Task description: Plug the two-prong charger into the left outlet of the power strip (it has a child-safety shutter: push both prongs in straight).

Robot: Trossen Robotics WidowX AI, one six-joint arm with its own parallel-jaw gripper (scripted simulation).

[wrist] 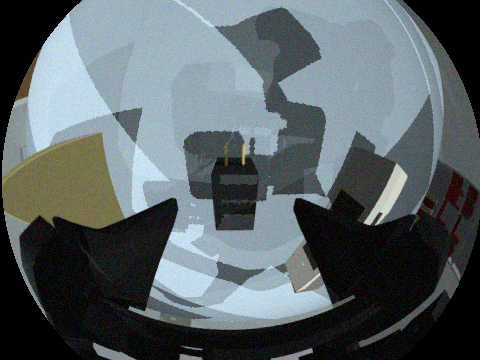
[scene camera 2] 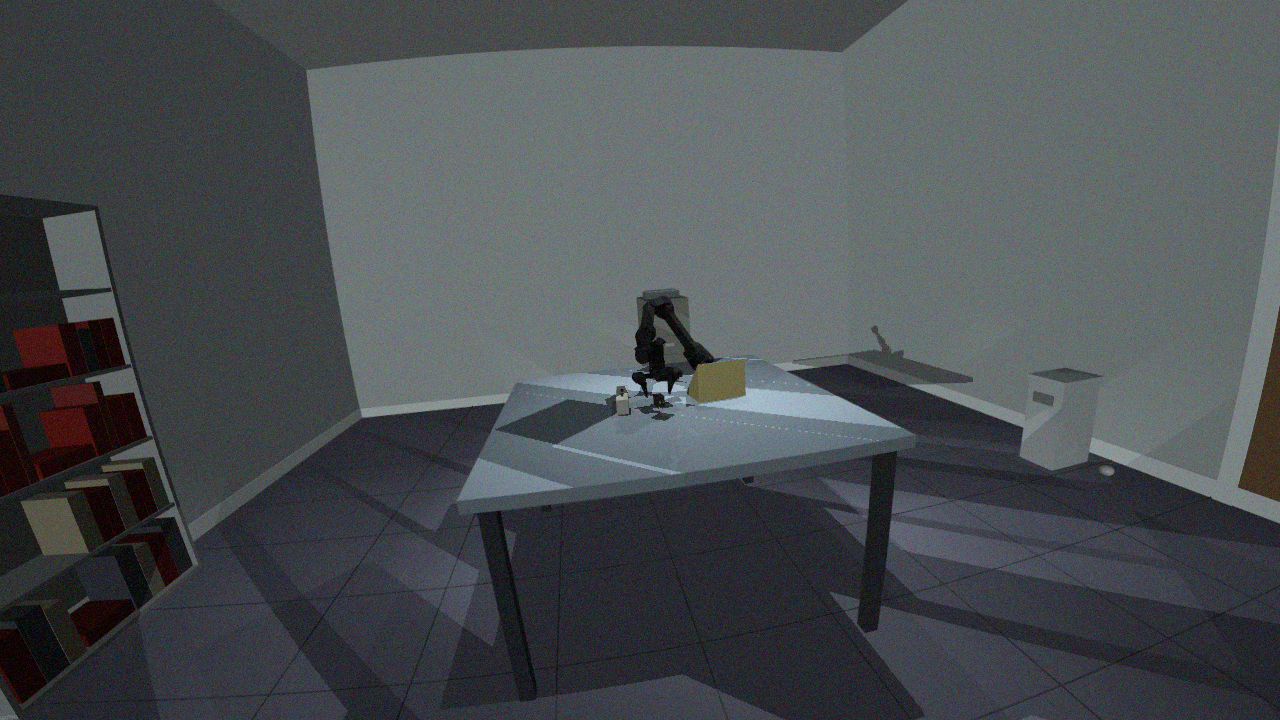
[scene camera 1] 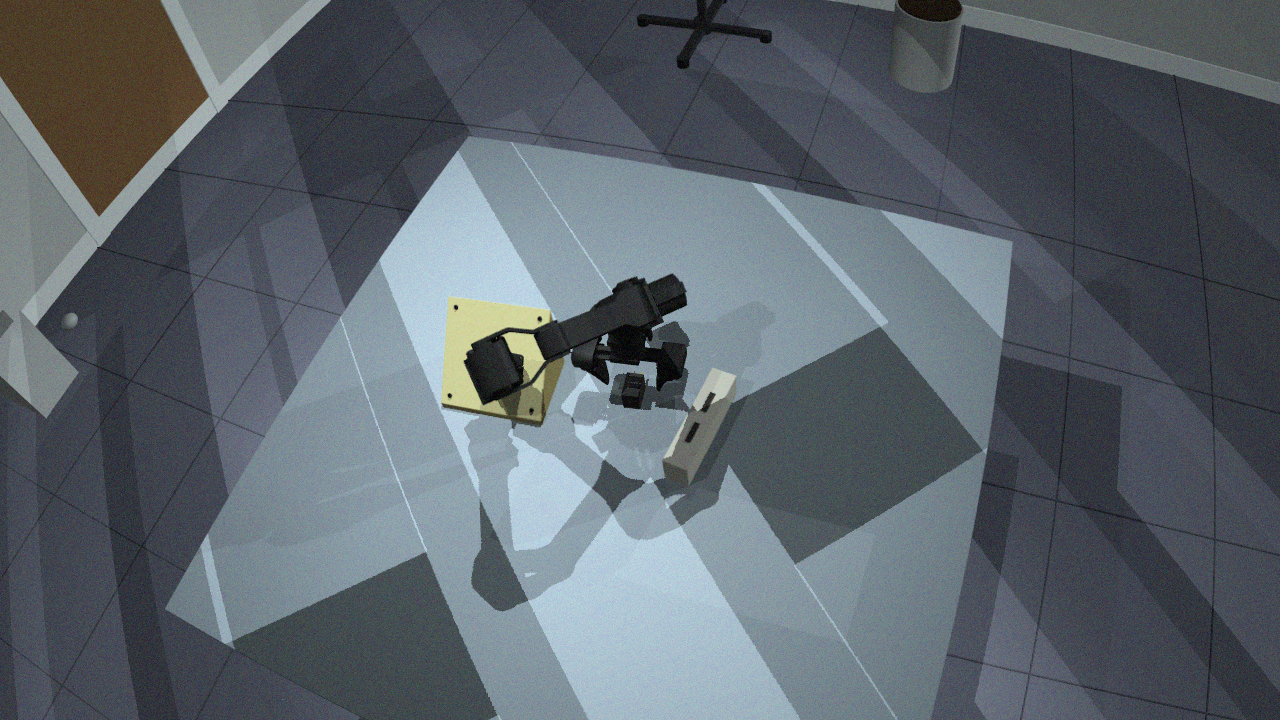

Labels:
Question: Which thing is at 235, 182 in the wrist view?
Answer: A black two-prong charger.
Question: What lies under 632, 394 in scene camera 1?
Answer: A black two-prong charger.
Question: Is the gripper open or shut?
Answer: Open.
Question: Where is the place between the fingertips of the gripper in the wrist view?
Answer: At 236, 204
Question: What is the gripper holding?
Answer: Nothing.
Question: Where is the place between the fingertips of the gripper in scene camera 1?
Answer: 633, 386

